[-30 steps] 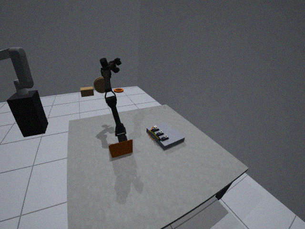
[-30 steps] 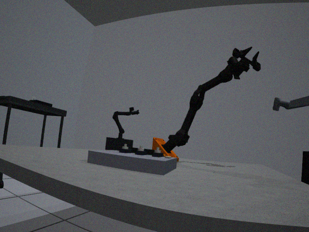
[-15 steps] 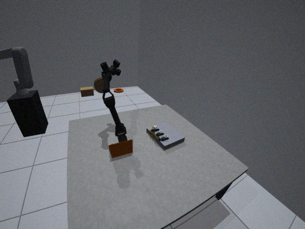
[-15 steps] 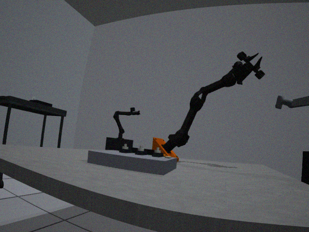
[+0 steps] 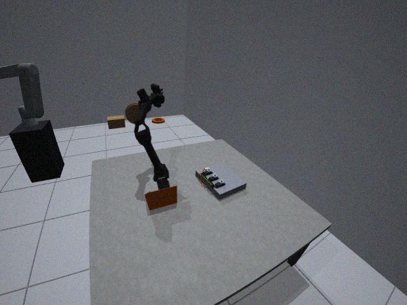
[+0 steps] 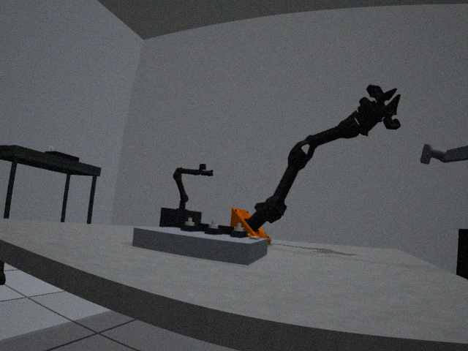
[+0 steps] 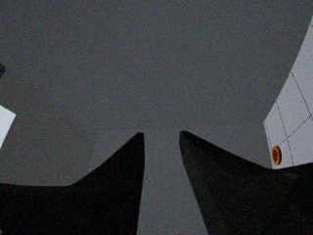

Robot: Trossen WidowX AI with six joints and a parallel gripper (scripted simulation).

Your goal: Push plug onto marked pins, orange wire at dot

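The green band lies 54 cm to the right of my gripper tip, 49 cm below it and 15 cm ahead of it. Round my gripper tip: holder (54 cm below, 52 cm to the right, 31 cm ahead).
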